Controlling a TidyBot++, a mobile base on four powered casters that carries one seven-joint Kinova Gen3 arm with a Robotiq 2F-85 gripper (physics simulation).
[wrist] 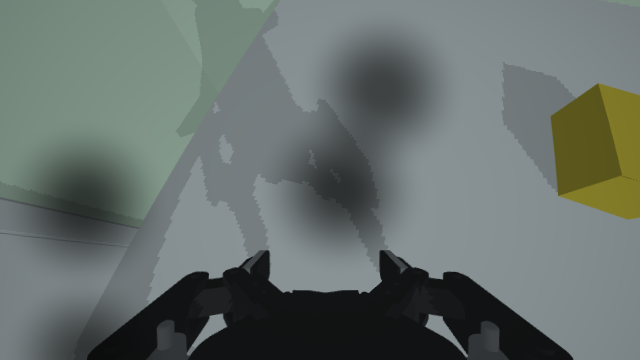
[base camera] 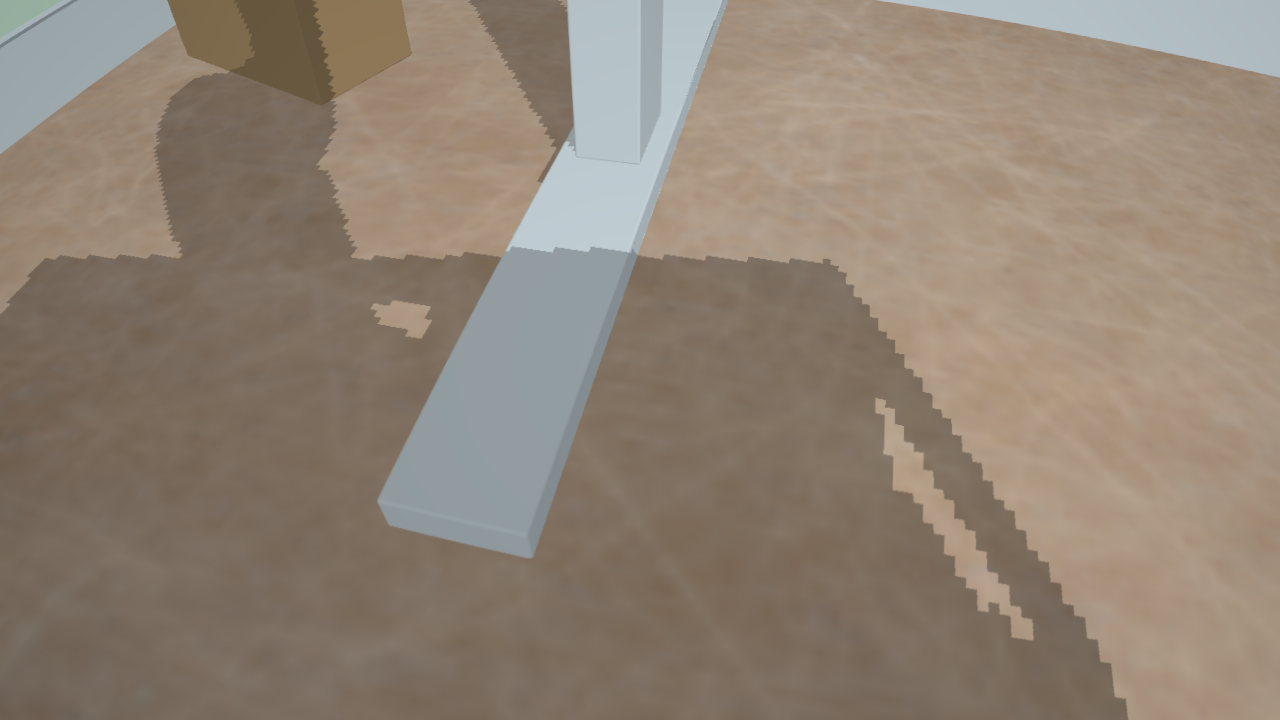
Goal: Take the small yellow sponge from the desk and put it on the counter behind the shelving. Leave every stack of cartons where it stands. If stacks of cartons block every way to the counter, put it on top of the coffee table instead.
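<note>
The small yellow sponge lies on the grey desk top at the right edge of the wrist view, partly cut off by the frame. My gripper is open, with nothing between its fingers. It is above the desk top, and the sponge is off to the right of the fingers, apart from them. The counter, the shelving and the coffee table do not show in a way that I can tell.
A white foot bar with an upright post stands on the brown floor ahead of the base. A brown carton stands at the upper left. A green wall is left of the desk top. Dark blurred spots cover parts of the wrist view.
</note>
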